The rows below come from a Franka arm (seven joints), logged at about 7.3 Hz.
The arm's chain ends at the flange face. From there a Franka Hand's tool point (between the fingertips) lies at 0.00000 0.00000 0.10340 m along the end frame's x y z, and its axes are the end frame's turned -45 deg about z.
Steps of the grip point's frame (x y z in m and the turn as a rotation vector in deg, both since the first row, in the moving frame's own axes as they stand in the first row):
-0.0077 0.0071 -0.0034 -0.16 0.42 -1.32
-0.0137 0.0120 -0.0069 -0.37 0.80 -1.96
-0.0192 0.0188 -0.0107 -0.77 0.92 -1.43
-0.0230 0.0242 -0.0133 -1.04 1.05 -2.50
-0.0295 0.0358 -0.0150 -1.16 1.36 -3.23
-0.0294 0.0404 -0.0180 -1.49 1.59 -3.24
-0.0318 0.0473 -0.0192 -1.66 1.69 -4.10
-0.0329 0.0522 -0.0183 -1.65 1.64 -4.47
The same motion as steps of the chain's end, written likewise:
-0.0012 0.0108 -0.0034 0.18 0.41 -1.32
-0.0027 0.0187 -0.0069 0.30 0.83 -1.96
-0.0024 0.0271 -0.0107 0.11 1.20 -1.43
-0.0018 0.0334 -0.0133 0.01 1.48 -2.50
0.0012 0.0465 -0.0149 0.14 1.78 -3.23
0.0039 0.0496 -0.0179 0.07 2.18 -3.24
0.0067 0.0561 -0.0191 0.02 2.37 -4.10
0.0095 0.0603 -0.0182 -0.01 2.33 -4.47

